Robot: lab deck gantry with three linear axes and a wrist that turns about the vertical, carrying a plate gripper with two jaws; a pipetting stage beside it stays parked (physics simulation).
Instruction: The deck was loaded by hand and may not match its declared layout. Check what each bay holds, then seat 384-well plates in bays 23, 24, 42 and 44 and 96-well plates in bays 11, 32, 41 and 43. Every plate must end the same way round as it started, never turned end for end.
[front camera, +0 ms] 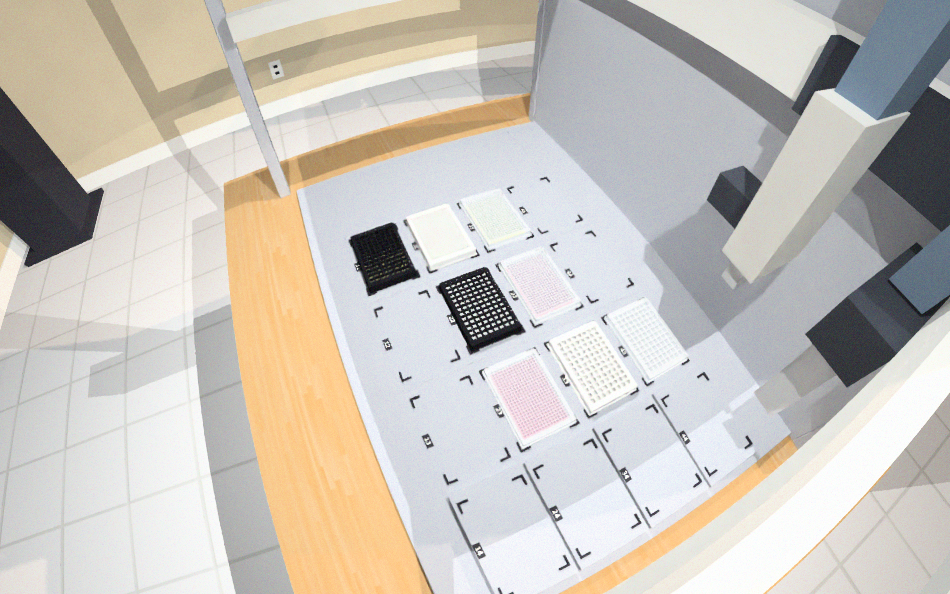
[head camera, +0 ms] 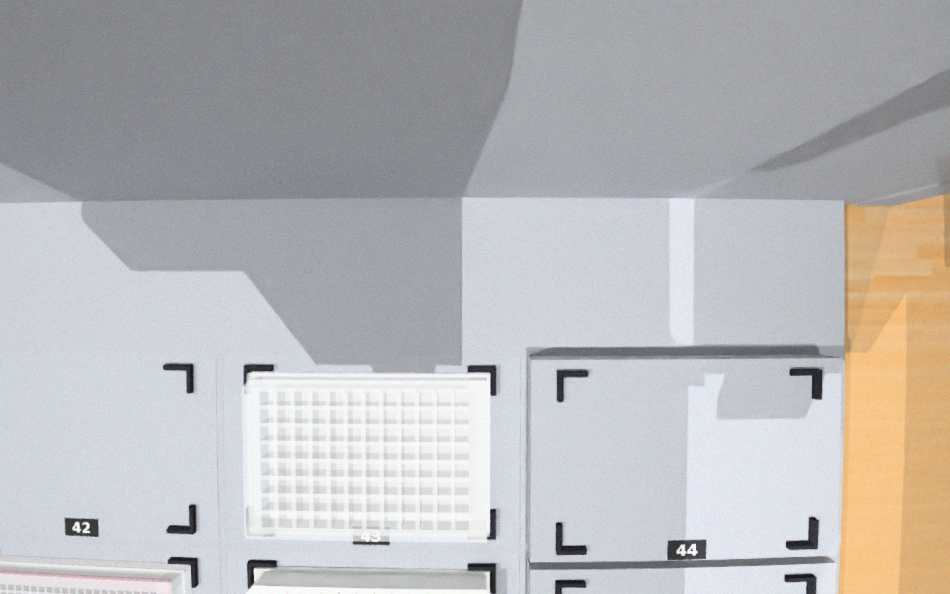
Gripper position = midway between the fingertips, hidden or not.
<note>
In view: my gripper (front camera: 789,383), a pink 384-well plate (front camera: 544,292), a pink 384-well plate (front camera: 533,405), a yellowish 384-well plate (front camera: 496,221) and a grey wall (head camera: 107,107).
The grey wall is seen too in the front camera view (front camera: 653,115). The head camera view misses the yellowish 384-well plate: it is out of frame.
</note>
